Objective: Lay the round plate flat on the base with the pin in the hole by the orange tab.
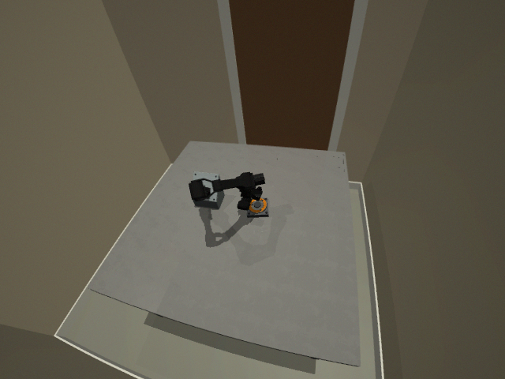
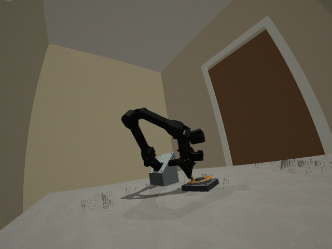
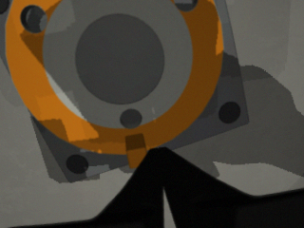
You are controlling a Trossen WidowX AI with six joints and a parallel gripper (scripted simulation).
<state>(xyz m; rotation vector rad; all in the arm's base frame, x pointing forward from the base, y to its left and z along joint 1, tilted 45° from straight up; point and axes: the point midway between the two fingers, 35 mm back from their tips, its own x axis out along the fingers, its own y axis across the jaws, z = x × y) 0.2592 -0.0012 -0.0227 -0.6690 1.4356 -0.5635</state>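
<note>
The square base is 50 mm ahead of my gripper tip, 20 mm to the left of it and 20 mm below it.
</note>
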